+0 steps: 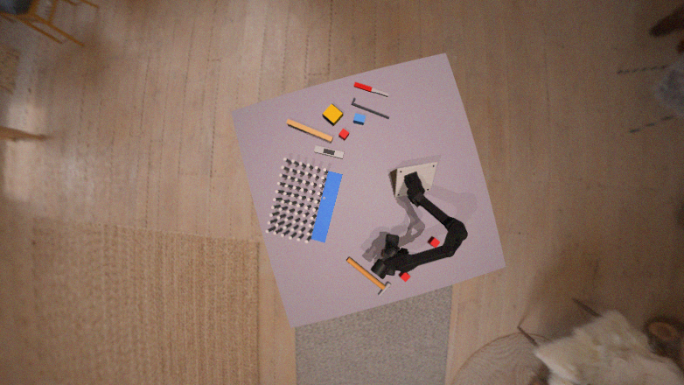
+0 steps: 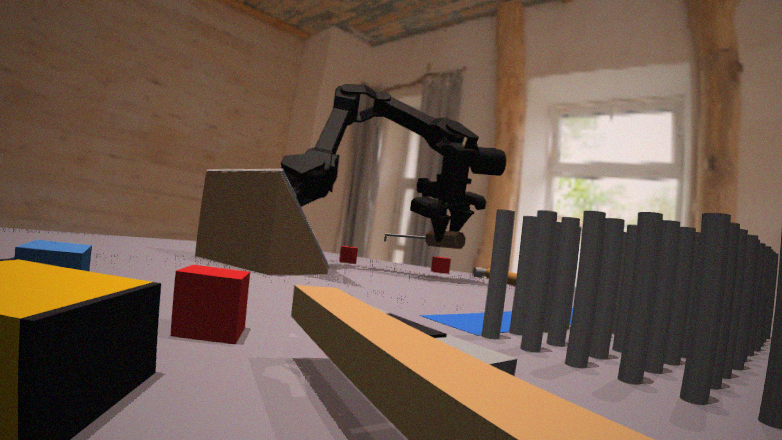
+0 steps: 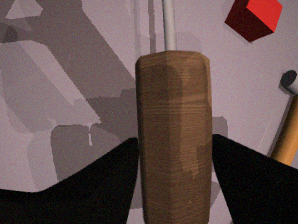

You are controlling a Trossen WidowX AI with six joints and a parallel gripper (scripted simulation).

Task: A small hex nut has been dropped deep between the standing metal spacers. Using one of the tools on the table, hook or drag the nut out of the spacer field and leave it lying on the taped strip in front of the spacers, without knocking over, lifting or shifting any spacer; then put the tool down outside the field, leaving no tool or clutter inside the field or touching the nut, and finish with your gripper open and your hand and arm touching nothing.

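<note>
Right now the wooden-handled file is 90 mm behind my gripper tip and 50 mm to the left of it. Also, from my gripper tip: blue taped strip: 340 mm to the right, 230 mm ahead, 80 mm below; then hex nut: 390 mm to the right, 230 mm ahead, 80 mm below; then grey bar: 620 mm to the right, 110 mm ahead, 70 mm below.
</note>
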